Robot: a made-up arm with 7 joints.
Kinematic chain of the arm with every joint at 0, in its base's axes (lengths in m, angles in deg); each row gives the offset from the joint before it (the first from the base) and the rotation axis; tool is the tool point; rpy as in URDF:
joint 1: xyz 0 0 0.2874 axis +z
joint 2: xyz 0 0 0 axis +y
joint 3: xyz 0 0 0.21 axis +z
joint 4: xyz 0.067 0 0 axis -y
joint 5: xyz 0.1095 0 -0.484 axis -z
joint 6: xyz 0 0 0 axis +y
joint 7: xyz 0.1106 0 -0.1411 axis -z
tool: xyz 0 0 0 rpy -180 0 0
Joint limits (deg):
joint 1: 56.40..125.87
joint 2: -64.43..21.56
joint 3: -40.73..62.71
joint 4: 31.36..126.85
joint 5: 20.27..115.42
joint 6: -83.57..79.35
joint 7: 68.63..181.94
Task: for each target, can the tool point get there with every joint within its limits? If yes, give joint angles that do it. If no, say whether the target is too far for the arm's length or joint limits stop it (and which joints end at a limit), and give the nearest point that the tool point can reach.
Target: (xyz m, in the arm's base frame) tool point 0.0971 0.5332 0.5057
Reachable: yes | joints 109.91 -13.05 -13.40 53.70 57.00 -61.44 148.77
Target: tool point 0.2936 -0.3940 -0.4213
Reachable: no: joint limits stop it (at a limit: joint 1, joint 2, joint 3, joint 4, joint 5) | nearest point 0.3845 -0.0843 -0.0805 | short by 0.469 m
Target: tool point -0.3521 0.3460 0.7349
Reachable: yes | joints 108.71 -27.11 32.45 64.42 47.97 -44.74 117.02
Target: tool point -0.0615 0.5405 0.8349
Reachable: yes | joints 95.43 3.63 10.86 102.81 28.84 -45.06 141.82
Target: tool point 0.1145 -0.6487 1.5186
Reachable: no: too far | nearest point 0.0724 -0.4102 1.0660 | short by 0.513 m
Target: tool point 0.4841 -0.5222 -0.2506
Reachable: no: joint limits stop it (at a limit: joint 1, joint 2, joint 3, joint 4) | nearest point 0.3907 -0.1086 -0.0425 | short by 0.472 m
